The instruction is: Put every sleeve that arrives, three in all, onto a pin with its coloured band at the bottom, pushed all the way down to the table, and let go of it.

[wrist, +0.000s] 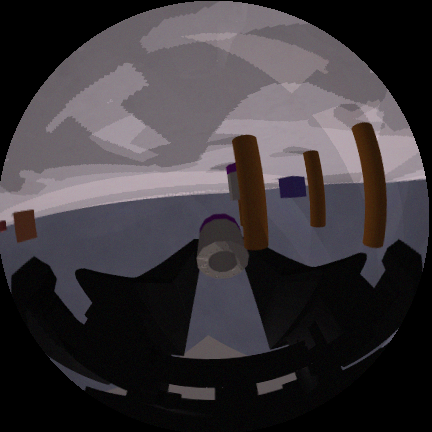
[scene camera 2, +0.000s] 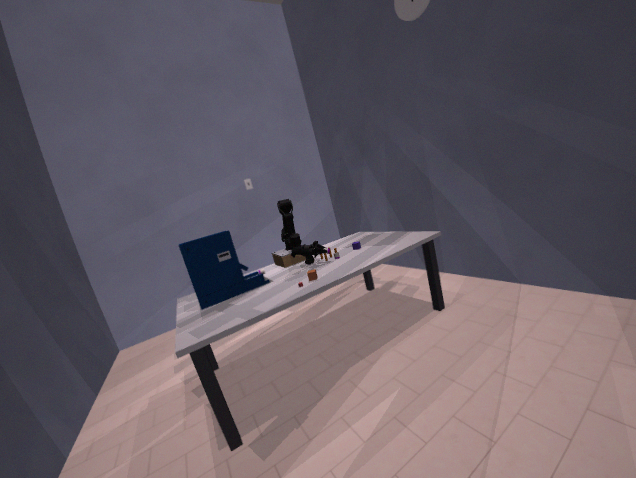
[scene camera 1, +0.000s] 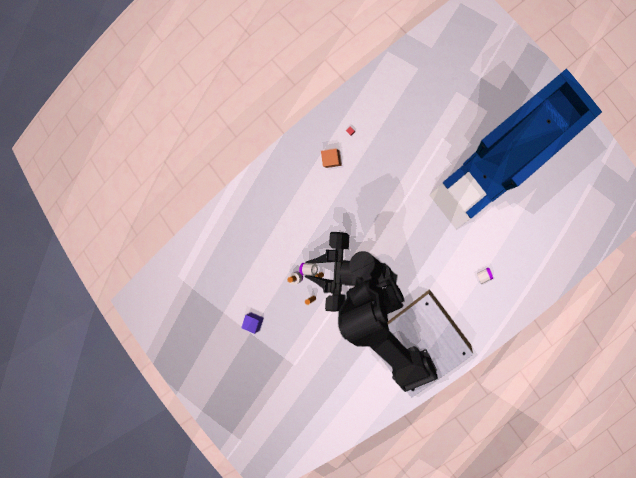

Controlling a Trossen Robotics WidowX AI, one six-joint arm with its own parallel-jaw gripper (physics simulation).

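Note:
My gripper (scene camera 1: pixel 308 270) (wrist: pixel 220 243) is shut on a white sleeve (scene camera 1: pixel 310 268) (wrist: pixel 220 239), held tilted above the table among the upright orange pins. Its purple band is at the end away from the gripper; its open near end faces the wrist camera. It is off the pins; the nearest pin (wrist: pixel 253 200) shows beside it. A second sleeve (scene camera 1: pixel 297 277) (scene camera 2: pixel 336 254) (wrist: pixel 232 185) stands around another pin (scene camera 1: pixel 291 279), its band at the bottom. Other pins (scene camera 1: pixel 310 300) (wrist: pixel 315 190) (wrist: pixel 371 190) are bare. A third sleeve (scene camera 1: pixel 483 276) lies on its side.
A blue chute (scene camera 1: pixel 542 168) (scene camera 2: pixel 210 267) with a white plate (scene camera 1: pixel 466 191) stands beyond the lying sleeve. The arm stands on a brown-sided box (scene camera 1: pixel 451 318) (scene camera 2: pixel 286 259). A purple cube (scene camera 1: pixel 251 322) (wrist: pixel 292 187), an orange cube (scene camera 1: pixel 330 157) (wrist: pixel 25 226) and a small red cube (scene camera 1: pixel 350 131) lie on the table.

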